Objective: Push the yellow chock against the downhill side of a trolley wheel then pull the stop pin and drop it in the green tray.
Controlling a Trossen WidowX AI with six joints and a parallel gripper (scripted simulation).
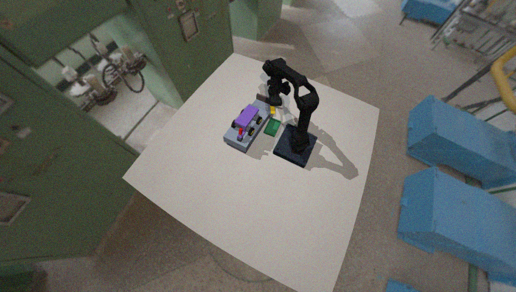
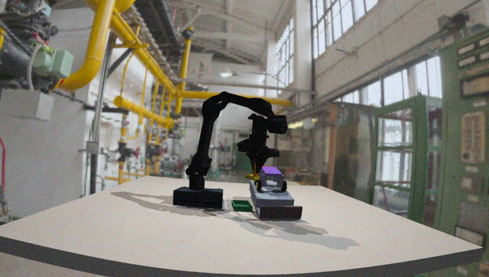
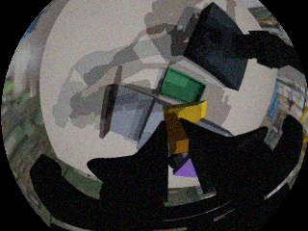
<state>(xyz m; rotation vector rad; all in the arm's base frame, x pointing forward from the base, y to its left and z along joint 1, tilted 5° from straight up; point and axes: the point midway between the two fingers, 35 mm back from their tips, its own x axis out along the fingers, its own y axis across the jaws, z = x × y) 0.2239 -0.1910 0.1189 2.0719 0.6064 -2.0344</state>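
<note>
Right now the yellow chock is 20 mm to the left of my gripper tip, 10 mm below it and 10 mm behind it. From my gripper tip the other things lie so: trolley (140 mm to the left, 100 mm ahead, 40 mm below); then tray (160 mm below, 60 mm to the left, 30 mm behind); then dark brown block (130 mm below, 120 mm to the right, 70 mm ahead).
</note>
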